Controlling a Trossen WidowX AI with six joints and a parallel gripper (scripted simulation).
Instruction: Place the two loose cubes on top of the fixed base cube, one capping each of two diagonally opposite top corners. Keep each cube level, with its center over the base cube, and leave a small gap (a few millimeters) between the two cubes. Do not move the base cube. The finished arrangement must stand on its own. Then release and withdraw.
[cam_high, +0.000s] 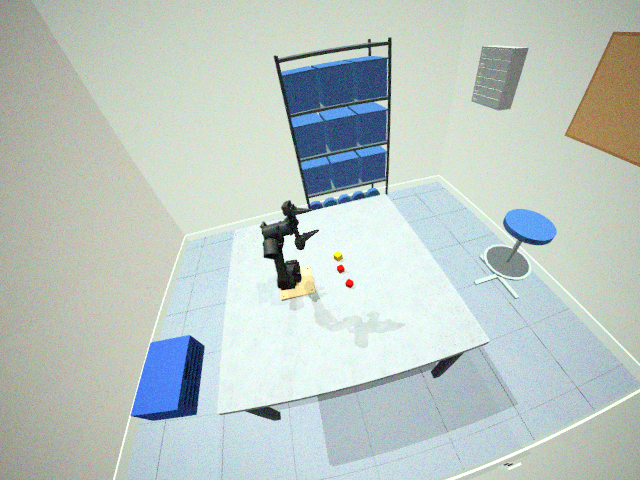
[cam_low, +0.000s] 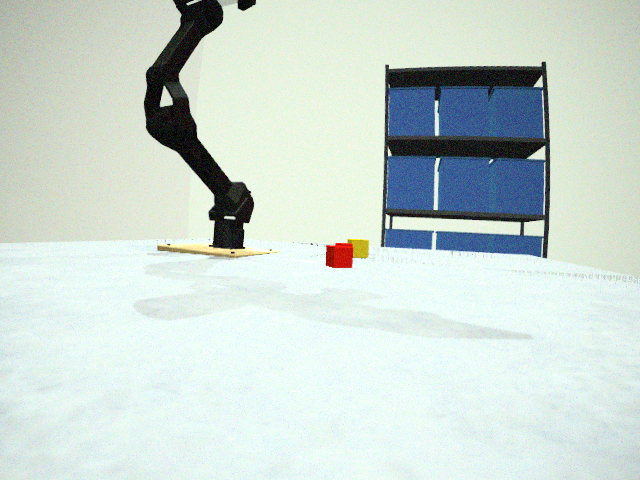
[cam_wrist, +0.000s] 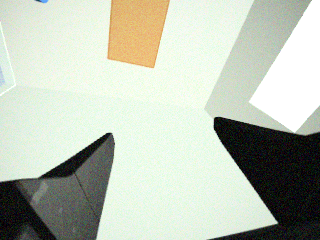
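Now: the yellow base cube 56 cm below my gripper tip, 30 cm to the left of it and 9 cm ahead of it.
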